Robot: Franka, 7 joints.
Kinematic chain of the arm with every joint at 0, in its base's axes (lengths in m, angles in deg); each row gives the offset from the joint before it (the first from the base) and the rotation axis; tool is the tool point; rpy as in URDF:
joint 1: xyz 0 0 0.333 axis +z
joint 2: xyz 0 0 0 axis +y
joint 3: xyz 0 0 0.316 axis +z
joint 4: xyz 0.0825 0 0 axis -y
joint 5: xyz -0.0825 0 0.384 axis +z
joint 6: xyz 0 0 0 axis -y
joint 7: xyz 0.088 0 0 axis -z
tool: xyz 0 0 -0.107 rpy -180 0 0
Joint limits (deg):
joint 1: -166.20..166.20
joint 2: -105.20..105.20
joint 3: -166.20..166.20
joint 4: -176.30..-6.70
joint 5: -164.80..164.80
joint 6: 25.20..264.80
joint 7: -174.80..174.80
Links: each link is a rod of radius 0.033 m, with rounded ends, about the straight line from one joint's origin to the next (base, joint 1, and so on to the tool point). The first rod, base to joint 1, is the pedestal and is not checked.
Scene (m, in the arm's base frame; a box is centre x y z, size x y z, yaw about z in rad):
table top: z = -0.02
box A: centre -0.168 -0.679 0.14 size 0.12 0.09 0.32 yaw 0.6
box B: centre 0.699 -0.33 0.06 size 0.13 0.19 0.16 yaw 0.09
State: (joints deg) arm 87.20 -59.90 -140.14 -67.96 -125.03 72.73 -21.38
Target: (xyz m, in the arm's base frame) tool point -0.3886 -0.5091 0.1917
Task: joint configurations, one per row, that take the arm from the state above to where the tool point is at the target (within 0.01 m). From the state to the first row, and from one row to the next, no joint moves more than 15 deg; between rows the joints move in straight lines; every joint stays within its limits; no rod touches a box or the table.
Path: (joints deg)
1: 81.57 -57.60 -140.93 -62.26 -118.61 62.51 -25.56
2: 75.94 -55.29 -141.72 -56.56 -112.18 52.28 -29.74
3: 70.31 -52.99 -142.50 -50.86 -105.76 42.06 -33.92
4: 61.70 -52.97 -150.68 -58.78 -110.83 53.57 -19.86
5: 53.09 -52.94 -158.85 -66.70 -115.90 65.08 -5.79
6: 53.39 -53.03 -162.52 -79.71 -113.02 59.47 -13.59
7: 53.68 -53.12 -166.20 -92.71 -110.14 53.87 -21.38

